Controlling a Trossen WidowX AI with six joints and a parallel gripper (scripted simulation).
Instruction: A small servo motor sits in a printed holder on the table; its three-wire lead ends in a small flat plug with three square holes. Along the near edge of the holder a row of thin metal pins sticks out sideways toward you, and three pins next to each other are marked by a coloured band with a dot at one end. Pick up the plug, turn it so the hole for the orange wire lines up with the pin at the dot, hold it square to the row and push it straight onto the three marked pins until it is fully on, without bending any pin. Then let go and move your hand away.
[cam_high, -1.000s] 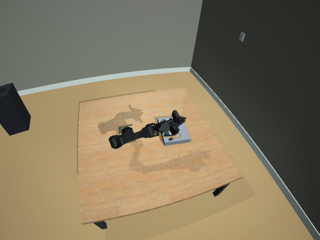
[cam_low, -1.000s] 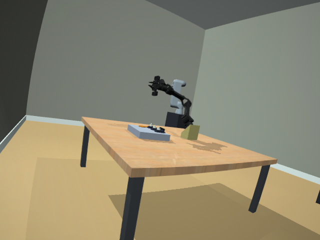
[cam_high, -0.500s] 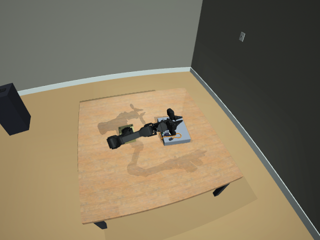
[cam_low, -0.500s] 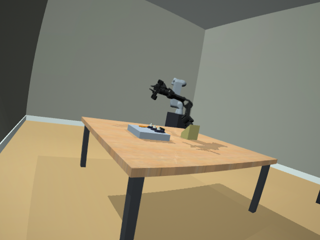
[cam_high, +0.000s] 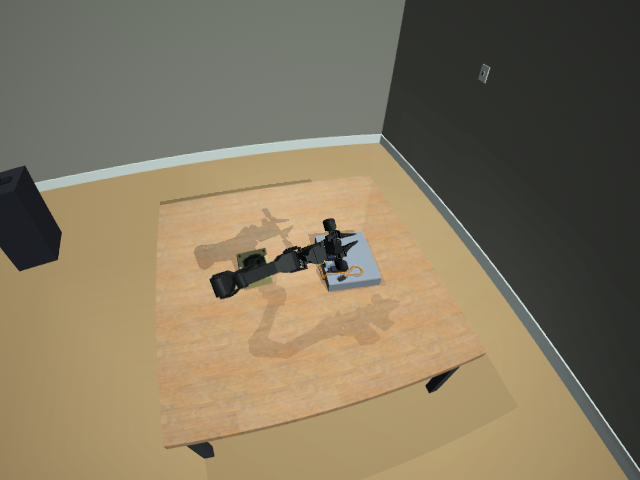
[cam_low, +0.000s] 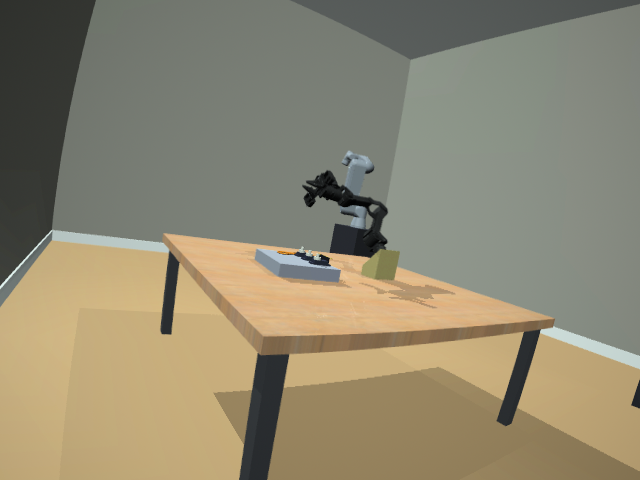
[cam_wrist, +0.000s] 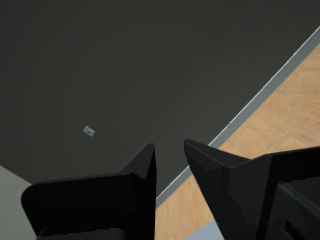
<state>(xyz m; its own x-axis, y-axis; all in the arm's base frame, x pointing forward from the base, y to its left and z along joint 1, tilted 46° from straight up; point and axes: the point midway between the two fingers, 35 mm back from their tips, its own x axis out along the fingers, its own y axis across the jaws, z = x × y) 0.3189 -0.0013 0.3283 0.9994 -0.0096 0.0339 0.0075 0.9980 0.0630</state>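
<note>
Right now the yellow band is 280 mm below my gripper tip, 150 mm to the left of it and 30 mm behind it. Also, from my gripper tip: grey printed holder (330 mm below, 150 mm to the left, 140 mm ahead).
</note>
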